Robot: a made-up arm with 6 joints. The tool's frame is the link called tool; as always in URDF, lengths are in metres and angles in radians.
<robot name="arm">
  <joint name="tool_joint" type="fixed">
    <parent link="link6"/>
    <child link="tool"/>
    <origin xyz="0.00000 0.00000 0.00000" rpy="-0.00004 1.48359 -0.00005"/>
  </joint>
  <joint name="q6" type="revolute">
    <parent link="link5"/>
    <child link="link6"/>
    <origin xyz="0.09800 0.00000 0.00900"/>
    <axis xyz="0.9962 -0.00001 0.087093"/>
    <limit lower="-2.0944" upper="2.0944"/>
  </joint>
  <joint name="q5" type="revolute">
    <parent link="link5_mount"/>
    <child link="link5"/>
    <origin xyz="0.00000 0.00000 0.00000"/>
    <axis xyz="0.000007 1 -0.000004"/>
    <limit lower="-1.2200" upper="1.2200"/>
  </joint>
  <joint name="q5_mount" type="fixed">
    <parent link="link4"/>
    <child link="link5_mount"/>
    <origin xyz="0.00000 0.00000 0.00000"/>
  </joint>
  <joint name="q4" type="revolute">
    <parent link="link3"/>
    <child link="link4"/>
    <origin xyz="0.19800 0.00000 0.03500"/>
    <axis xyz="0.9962 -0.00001 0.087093"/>
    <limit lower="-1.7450" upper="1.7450"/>
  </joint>
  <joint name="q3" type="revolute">
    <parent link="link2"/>
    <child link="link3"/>
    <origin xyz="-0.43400 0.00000 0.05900"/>
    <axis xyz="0.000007 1 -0.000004"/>
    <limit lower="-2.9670" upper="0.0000"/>
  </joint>
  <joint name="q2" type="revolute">
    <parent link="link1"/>
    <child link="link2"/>
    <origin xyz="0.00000 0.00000 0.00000"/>
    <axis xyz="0.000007 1 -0.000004"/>
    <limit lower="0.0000" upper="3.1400"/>
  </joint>
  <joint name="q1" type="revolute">
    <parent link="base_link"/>
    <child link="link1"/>
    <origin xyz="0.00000 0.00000 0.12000"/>
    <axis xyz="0 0 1"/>
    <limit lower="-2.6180" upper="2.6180"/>
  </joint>
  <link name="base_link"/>
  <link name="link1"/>
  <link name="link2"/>
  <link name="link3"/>
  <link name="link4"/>
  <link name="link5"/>
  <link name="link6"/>
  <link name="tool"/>
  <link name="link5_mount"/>
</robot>
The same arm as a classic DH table. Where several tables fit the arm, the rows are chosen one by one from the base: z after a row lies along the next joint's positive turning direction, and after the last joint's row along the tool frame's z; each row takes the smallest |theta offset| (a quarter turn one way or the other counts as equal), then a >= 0, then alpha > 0; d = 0 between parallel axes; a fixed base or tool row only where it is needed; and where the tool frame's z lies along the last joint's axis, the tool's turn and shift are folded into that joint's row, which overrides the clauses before.
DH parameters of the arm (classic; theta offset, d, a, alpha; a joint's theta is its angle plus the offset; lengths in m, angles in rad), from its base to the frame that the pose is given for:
q1: 0 0.12 0 -1.5708
q2: 0.1351 0 -0.438 0
q3: 1.3485 0 -0.0176 1.5708
q4: 0 0.2003 0 -1.5708
q5: 0 0 -0.0004 1.5708
q6: 0 0.0984 0 0
Joint limits (rad, base to tool): -2.618..2.618 0..3.14 -2.967..0 -1.745..1.745 -1.22..1.22 -2.0944..2.0944

